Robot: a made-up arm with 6 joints.
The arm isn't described. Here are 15 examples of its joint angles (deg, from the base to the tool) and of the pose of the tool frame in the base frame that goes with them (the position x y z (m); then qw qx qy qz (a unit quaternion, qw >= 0)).
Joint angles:
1: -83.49 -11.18 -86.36 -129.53 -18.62 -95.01
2: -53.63 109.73 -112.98 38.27 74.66 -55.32
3: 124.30 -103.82 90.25 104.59 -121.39 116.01
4: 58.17 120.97 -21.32 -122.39 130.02 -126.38
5: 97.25 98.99 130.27 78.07 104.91 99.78
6: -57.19 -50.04 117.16 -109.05 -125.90 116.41
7: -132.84 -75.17 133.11 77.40 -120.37 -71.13
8: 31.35 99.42 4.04 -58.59 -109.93 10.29
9: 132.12 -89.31 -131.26 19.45 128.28 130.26
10: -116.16 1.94 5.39 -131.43 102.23 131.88
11: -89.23 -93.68 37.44 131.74 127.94 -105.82
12: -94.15 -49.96 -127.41 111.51 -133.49 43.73
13: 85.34 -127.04 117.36 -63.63 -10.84 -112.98
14: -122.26 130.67 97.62 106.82 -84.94 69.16
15: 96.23 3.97 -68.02 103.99 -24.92 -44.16
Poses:
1: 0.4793 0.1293 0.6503 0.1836 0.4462 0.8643 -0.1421
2: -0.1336 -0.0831 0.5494 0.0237 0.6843 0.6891 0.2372
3: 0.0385 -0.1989 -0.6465 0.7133 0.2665 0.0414 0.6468
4: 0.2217 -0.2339 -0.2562 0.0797 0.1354 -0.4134 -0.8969
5: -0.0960 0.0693 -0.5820 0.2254 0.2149 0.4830 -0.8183
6: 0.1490 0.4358 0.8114 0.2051 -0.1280 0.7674 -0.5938
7: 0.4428 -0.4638 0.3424 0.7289 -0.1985 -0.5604 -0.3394
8: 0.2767 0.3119 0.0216 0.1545 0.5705 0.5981 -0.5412
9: 0.5415 -0.2173 -0.1558 0.6456 -0.1721 -0.7441 0.0031
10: 0.4333 -0.4448 0.5555 0.0643 -0.8190 0.3155 0.4750
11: -0.1651 -0.1425 0.9960 0.3276 0.9396 0.0920 0.0376
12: 0.4161 -0.0923 0.3007 0.8343 -0.0444 -0.5495 -0.0087
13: -0.2429 0.1347 -0.4377 0.2467 -0.8863 0.3920 -0.0035
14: -0.2006 -0.2209 0.7780 0.5159 0.6775 0.5147 -0.0998
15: 0.1950 0.0303 -0.4608 0.8190 -0.1582 -0.3177 -0.4508
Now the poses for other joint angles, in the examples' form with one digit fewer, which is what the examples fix.
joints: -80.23 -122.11 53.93 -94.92 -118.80 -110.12
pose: -0.056 0.220 0.549 0.216 0.129 -0.758 0.601
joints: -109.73 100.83 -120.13 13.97 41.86 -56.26
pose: -0.271 -0.387 0.535 0.199 -0.855 -0.439 -0.192
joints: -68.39 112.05 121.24 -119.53 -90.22 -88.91
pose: 0.205 0.386 0.674 0.469 -0.183 -0.840 -0.200
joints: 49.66 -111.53 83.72 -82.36 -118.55 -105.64
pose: -0.019 0.280 -0.396 0.413 -0.239 0.049 0.877
